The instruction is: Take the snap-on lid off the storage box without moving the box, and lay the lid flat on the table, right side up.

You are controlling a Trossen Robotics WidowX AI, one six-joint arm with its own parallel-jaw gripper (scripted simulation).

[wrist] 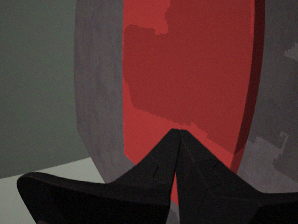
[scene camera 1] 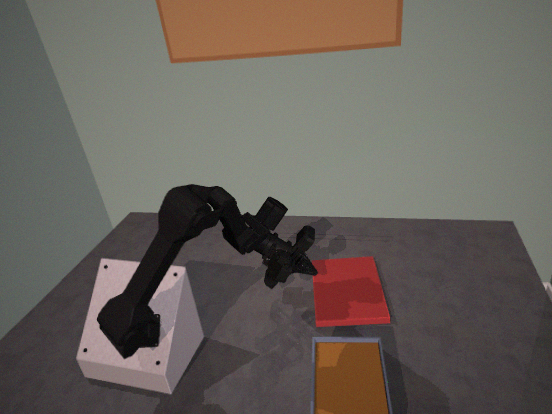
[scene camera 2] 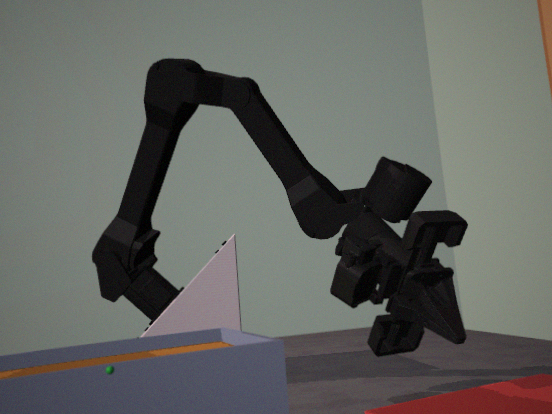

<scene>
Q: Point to a storage box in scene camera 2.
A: At 222, 363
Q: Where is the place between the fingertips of the gripper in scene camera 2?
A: At 461, 341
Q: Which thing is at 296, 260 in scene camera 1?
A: The gripper.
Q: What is the gripper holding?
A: Nothing.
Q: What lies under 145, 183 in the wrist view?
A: The gripper.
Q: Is the gripper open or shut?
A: Shut.
</scene>
